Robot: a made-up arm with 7 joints.
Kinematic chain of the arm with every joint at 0, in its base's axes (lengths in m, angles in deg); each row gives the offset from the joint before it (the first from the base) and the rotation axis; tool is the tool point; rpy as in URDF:
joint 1: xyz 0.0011 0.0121 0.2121 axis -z
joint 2: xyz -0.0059 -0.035 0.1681 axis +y
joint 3: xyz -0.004 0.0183 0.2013 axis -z
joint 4: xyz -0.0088 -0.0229 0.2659 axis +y
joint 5: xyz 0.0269 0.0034 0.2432 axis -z
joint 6: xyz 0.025 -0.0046 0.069 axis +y
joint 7: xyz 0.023 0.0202 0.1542 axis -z
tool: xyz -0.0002 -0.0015 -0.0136 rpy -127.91 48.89 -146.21
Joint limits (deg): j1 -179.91..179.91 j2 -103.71..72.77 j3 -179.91..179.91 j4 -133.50..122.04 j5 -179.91..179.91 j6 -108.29..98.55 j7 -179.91..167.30
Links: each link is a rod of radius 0.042 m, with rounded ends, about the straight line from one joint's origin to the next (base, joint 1, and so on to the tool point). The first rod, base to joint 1, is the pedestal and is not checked.
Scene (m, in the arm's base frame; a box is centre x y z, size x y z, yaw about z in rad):
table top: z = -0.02
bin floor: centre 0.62 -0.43 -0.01 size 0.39 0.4 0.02 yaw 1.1
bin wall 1: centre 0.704 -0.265 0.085 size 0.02 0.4 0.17 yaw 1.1
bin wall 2: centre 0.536 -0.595 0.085 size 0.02 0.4 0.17 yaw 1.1
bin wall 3: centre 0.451 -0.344 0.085 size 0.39 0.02 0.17 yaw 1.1
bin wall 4: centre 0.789 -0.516 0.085 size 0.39 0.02 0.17 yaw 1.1
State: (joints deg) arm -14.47 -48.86 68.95 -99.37 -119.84 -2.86 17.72
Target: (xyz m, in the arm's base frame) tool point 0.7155 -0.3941 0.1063
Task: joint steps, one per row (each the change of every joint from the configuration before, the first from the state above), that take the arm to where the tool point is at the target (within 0.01 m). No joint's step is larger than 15 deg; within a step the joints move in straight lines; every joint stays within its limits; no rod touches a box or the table.
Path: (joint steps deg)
1: -14.41 1.87 -13.96 12.46 2.48 -4.12 -5.38
2: -14.40 1.87 -13.95 12.45 2.49 -4.13 -5.39
3: -14.41 1.88 -13.96 12.46 2.48 -4.12 -5.38
4: -14.41 1.87 -13.95 12.45 2.48 -4.12 -5.39
5: -14.41 1.87 -13.96 12.46 2.49 -4.12 -5.38
6: -13.02 -9.50 2.77 -1.59 -3.18 -0.04 5.40
7: -13.02 -9.50 2.76 -1.58 -3.18 -0.03 5.41
8: -13.03 -9.50 2.76 -1.58 -3.17 -0.04 5.41
9: -13.02 -9.49 2.76 -1.58 -3.18 -0.03 5.40
10: -13.03 -9.50 2.77 -1.58 -3.18 -0.04 5.41

